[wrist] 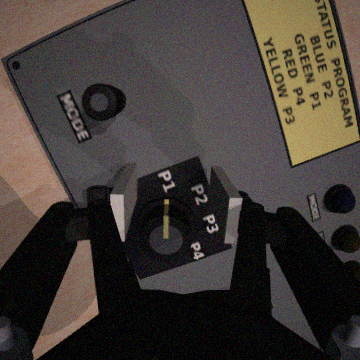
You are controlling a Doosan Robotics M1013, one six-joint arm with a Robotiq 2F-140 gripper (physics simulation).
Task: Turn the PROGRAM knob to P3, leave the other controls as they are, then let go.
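Places are measured from the arm's base along level axes (x ahead, y left, z up), in centimetres.
Pixels of known places: gripper, fingertip midpoint: (173,181).
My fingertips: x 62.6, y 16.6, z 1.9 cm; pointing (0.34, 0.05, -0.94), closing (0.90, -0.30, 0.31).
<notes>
Ahead of a thing's pixels: the offset from my fingertips to its top centre. "spot": to the spot under its first point. Level surfaces: height alone.
The PROGRAM knob {spot: dy -4.2, dx -2.0, dz +0.4 cm} (166,237) is a dark round knob with a yellow pointer line, on a black dial plate {spot: dy -8.3, dx -4.3, dz -4.0 cm} (142,265) marked P1, P2, P3 and P4. The pointer line points up in the view, toward the P1 mark. My gripper (173,181) is partly open, with one pale-faced finger on each side of the knob and dial plate. There is a gap between each finger and the knob, and nothing is held. The palm of the gripper covers the area below the dial plate.
The grey panel {dz +0.4 cm} (220,75) carries a MODE button {dy +7.6, dx -2.9, dz +1.9 cm} (102,102) at the upper left and a yellow label {spot: dy +5.6, dx +13.4, dz +3.1 cm} (310,75) at the upper right, listing YELLOW P3 among others. Dark round lamps {spot: dy -5.8, dx +13.8, dz +4.4 cm} (340,198) sit at the right edge. A wood-like surface {dz -11.4 cm} (30,25) surrounds the panel.
</notes>
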